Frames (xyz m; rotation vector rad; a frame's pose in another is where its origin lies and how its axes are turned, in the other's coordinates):
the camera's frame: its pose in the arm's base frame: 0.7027 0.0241 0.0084 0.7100 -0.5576 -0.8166
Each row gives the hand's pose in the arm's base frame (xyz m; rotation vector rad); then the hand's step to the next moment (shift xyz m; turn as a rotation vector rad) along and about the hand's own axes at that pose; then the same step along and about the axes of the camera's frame.
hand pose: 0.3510 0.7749 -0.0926 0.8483 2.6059 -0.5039
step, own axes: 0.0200 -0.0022 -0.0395 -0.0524 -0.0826 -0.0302
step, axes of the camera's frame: -0.0300 0.0205 0.0254 0.0620 0.0061 0.0812
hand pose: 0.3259 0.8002 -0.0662 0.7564 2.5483 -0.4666
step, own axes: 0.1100 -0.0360 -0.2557 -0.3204 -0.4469 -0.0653
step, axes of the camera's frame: -0.1787 0.1050 0.1893 0.4043 -0.0170 0.3780
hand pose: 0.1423 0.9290 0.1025 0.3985 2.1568 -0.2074
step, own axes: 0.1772 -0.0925 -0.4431 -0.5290 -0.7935 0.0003
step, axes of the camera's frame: -0.3100 -0.0906 0.3633 0.7595 -0.0866 0.5703
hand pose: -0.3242 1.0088 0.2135 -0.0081 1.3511 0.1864
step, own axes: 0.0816 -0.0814 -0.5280 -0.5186 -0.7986 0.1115
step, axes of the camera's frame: -0.2062 -0.4349 0.2459 0.8175 -0.0216 0.5003
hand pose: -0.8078 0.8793 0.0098 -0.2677 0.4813 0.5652
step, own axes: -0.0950 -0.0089 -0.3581 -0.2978 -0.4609 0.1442
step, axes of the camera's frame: -0.0089 -0.3692 0.0314 0.4763 0.0663 0.3010
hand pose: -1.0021 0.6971 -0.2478 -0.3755 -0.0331 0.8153
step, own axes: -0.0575 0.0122 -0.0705 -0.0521 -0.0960 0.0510
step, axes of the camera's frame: 0.0133 -0.0908 0.0034 0.0933 0.0357 0.0675
